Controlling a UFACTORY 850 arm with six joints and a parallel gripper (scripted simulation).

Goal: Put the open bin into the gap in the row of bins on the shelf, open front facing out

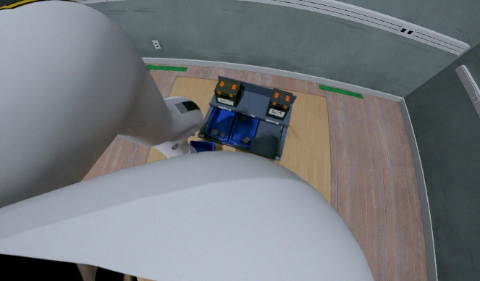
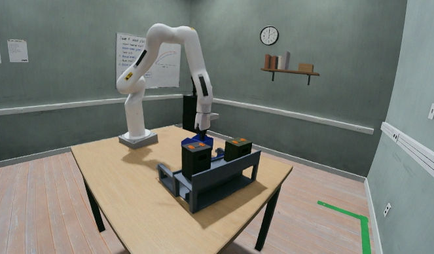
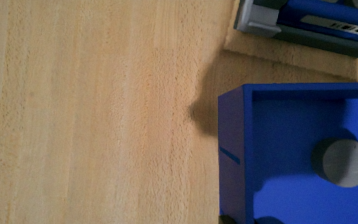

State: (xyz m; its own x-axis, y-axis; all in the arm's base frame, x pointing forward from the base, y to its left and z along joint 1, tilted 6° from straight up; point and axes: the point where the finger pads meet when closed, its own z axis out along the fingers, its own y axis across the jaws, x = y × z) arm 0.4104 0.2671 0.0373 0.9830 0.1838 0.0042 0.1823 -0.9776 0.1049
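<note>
The blue bin is 10 mm ahead of my hand, 50 mm to the right of it and 20 mm below it. From my hand the other things lie so: shelf (260 mm ahead, 190 mm to the right, 40 mm below); then grey cylinder part (50 mm ahead, 70 mm to the right, 50 mm below).
</note>
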